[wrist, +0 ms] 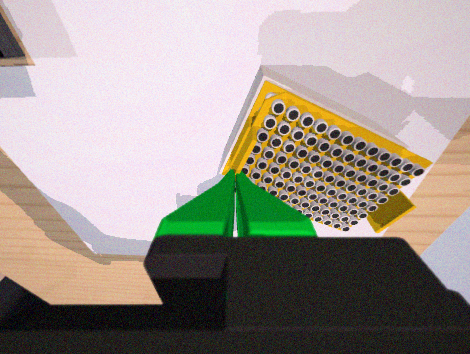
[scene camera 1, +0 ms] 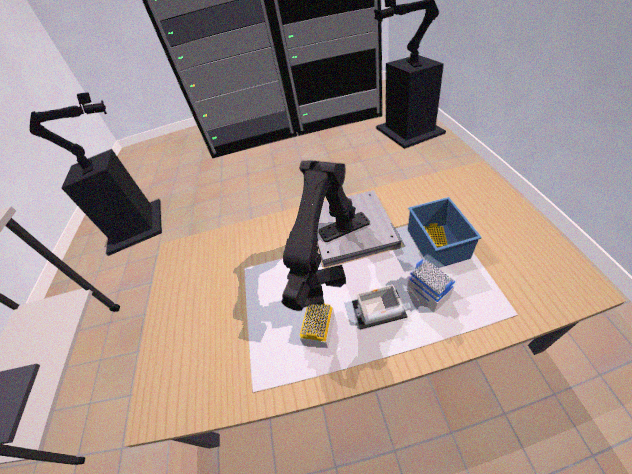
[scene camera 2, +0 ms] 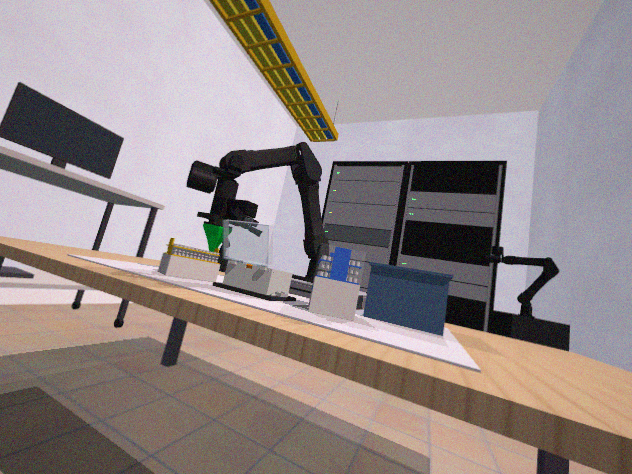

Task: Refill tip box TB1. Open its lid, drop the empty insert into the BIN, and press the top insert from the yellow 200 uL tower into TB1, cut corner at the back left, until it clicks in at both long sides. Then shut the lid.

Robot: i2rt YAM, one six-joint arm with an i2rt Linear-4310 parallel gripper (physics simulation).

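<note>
The yellow tower [scene camera 1: 316,322] [scene camera 2: 189,269] [wrist: 320,155] stands on the white mat, its top insert full of tips. My gripper [scene camera 2: 213,250] [wrist: 235,177] is shut with nothing between its green fingertips. In the wrist view the tips appear at the tower's near left edge; whether they touch it is unclear. In scene camera 1 the fingers are hidden behind the arm. Tip box TB1 [scene camera 1: 386,315] [scene camera 2: 255,278] stands beside the tower, with no insert in it. Its clear lid [scene camera 2: 249,244] stands upright, open. The empty yellow insert [scene camera 1: 436,234] lies in the blue bin [scene camera 1: 459,250] [scene camera 2: 408,301].
A tower with blue inserts [scene camera 1: 432,278] [scene camera 2: 334,295] stands between TB1 and the bin. The arm's grey base plate [scene camera 1: 365,244] is behind the mat [scene camera 1: 275,369]. Two other arms on black pedestals [scene camera 1: 109,204] [scene camera 1: 413,102] and server racks stand farther back.
</note>
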